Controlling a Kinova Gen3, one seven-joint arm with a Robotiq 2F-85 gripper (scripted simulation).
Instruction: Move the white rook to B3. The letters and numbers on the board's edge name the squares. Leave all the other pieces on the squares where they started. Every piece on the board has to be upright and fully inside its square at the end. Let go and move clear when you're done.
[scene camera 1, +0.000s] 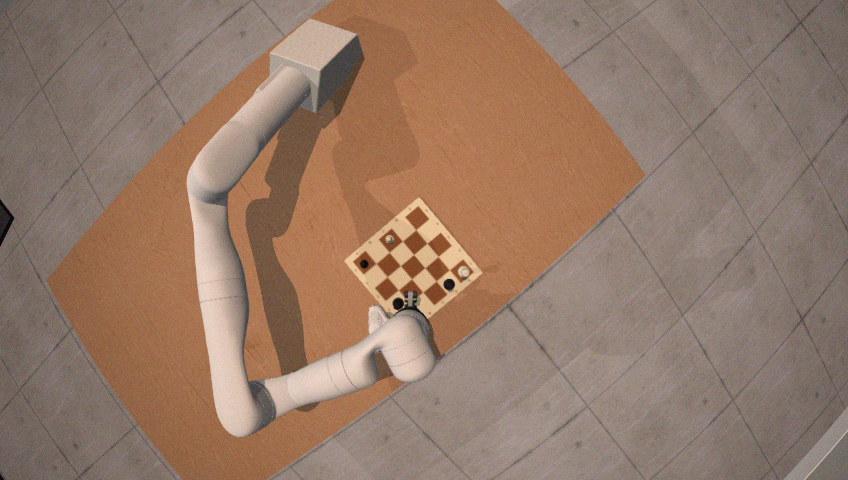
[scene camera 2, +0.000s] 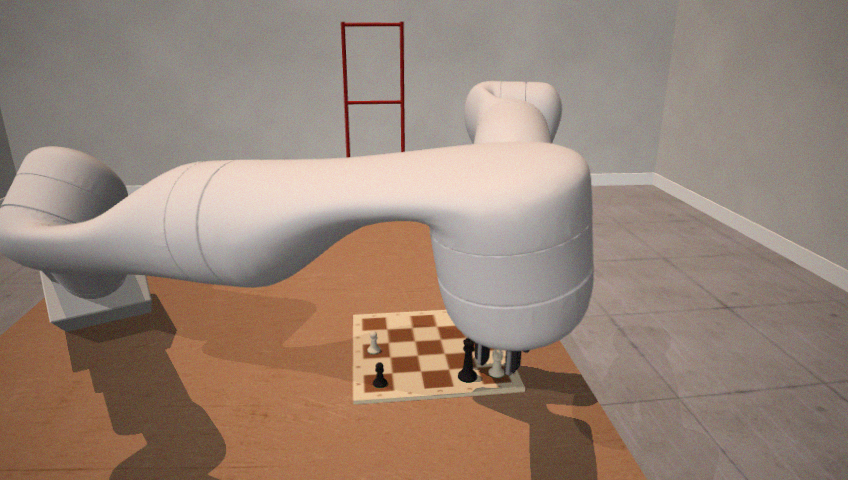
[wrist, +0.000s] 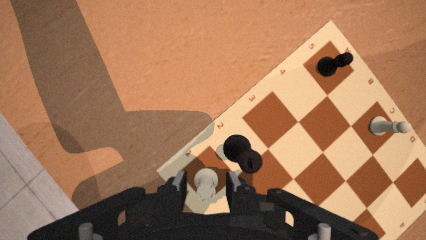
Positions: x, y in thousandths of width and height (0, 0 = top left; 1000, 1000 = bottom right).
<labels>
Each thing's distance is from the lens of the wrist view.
my gripper (wrist: 485, 760): 0.17 m
tall black piece (wrist: 558, 619): 0.15 m
chessboard (wrist: 736, 560): 0.20 m
The marked spots on the tall black piece and the chessboard are 0.08 m apart.
</labels>
